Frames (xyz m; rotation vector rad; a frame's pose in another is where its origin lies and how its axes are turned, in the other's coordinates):
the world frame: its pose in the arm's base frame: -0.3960 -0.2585 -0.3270 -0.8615 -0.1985 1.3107
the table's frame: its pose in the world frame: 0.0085 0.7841 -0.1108 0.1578 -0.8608 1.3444
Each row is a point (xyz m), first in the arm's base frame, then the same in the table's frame.
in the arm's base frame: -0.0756 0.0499 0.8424
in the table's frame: -0.8634 -0.7642 1.6126
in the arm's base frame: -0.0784 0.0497 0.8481
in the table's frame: -0.8612 -0.7640 1.6185
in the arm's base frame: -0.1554 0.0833 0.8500
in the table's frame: -0.7786 -0.7776 1.6250
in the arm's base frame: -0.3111 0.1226 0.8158
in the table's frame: -0.6158 -0.7727 1.6036
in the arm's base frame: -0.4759 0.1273 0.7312
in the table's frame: -0.4494 -0.7259 1.5369
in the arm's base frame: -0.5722 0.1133 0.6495
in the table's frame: -0.3540 -0.6783 1.4678
